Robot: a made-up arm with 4 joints. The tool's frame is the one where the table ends. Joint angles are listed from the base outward.
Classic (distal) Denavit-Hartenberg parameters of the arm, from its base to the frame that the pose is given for. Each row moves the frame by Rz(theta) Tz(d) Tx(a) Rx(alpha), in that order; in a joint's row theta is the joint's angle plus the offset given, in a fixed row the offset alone. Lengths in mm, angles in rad.
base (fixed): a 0; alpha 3.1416; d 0; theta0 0
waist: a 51; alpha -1.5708; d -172; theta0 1.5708
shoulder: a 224; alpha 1.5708; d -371; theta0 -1.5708
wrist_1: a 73; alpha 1.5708; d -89; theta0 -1.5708
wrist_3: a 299.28; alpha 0; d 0; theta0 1.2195
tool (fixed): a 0; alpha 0; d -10; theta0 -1.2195
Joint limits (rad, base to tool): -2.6..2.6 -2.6..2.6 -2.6..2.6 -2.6..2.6
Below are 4 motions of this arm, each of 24 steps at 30 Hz.
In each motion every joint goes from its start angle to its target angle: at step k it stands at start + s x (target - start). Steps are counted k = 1, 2, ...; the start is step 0. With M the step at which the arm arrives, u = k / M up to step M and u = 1 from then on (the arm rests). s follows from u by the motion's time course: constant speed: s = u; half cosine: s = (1 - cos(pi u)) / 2; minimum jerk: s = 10 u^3 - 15 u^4 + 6 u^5.
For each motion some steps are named. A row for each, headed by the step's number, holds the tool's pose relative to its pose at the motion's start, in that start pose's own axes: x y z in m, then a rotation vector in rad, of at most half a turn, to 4 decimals.
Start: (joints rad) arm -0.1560 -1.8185 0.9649 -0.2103
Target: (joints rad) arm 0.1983 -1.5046 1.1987 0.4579
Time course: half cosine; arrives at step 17
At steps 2, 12, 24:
2: -0.0069 -0.0009 0.0035 -0.0075 -0.0053 0.0155
12: -0.1792 -0.0447 0.0723 -0.1579 -0.0876 0.3338
24: -0.2282 -0.0615 0.0873 -0.1881 -0.1004 0.4078

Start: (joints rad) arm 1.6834 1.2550 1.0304 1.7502
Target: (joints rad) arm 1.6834 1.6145 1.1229 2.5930
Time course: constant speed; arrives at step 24
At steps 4, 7, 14, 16, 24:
4: -0.0414 0.0162 0.0060 0.0225 0.0257 0.0888
7: -0.0724 0.0273 0.0122 0.0415 0.0423 0.1551
14: -0.1435 0.0493 0.0315 0.0917 0.0718 0.3084
16: -0.1634 0.0546 0.0380 0.1073 0.0778 0.3518
24: -0.2399 0.0713 0.0675 0.1732 0.0896 0.5236

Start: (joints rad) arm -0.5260 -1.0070 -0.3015 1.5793
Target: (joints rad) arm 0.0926 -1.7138 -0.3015 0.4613
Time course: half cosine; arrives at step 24
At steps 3, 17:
3: 0.0174 -0.0107 0.0027 -0.0198 -0.0223 -0.0623
17: 0.1770 -0.3222 0.2758 -0.2421 -0.6875 -1.1595

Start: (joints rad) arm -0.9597 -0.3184 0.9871 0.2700
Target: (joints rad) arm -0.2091 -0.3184 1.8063 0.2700
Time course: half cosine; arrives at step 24
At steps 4, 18, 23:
4: -0.0050 -0.0193 0.0082 0.0495 0.0269 -0.0252
18: -0.1168 -0.2222 0.0500 0.7023 0.3005 -0.1423
23: -0.1450 -0.2517 0.0480 0.8268 0.3388 -0.1255

